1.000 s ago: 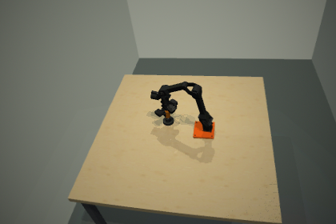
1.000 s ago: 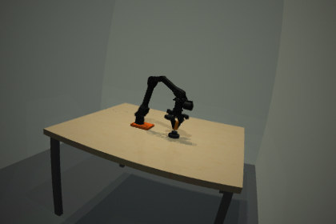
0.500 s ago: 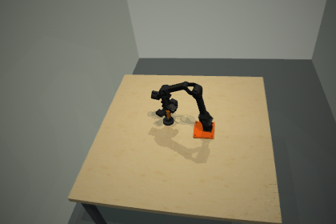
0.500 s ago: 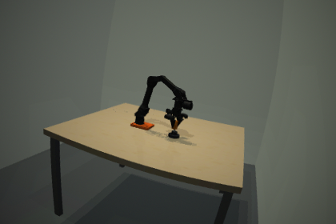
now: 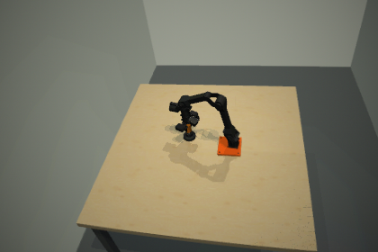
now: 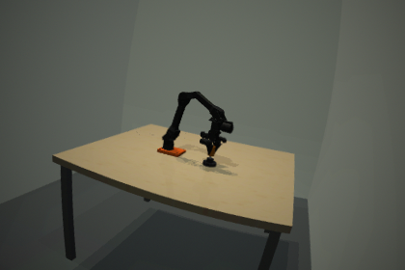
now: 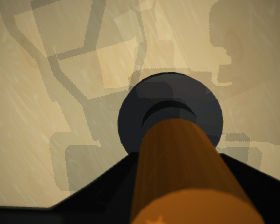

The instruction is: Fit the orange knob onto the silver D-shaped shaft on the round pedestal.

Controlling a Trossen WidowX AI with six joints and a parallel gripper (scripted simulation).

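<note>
The orange knob is 3 cm above my gripper tip. From my gripper tip the other things lie so: round dark pedestal 4 cm below.
</note>
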